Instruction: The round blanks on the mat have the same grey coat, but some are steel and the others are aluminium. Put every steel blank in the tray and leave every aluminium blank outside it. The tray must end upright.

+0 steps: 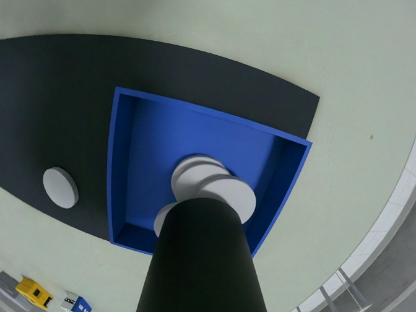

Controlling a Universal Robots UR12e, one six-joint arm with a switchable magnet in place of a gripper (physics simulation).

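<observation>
The blue tray (112,165) stands upright on the dark mat (60,100). Several grey round blanks lie in it. Two overlap as a stack (192,175) near the middle. A third blank (235,195) leans partly over them to the right. A fourth blank (161,220) shows at the lower left, mostly hidden behind my magnet. One more grey blank (61,187) lies on the mat left of the tray. My magnet (202,202) hangs over the lower part of the tray. Its face is hidden, and no blank shows attached to it.
The tray's walls rise around the blanks, and its lower wall passes behind my magnet. A yellow object (34,292) and a blue and white box (75,302) stand at the lower left. A metal frame (354,288) shows at the lower right.
</observation>
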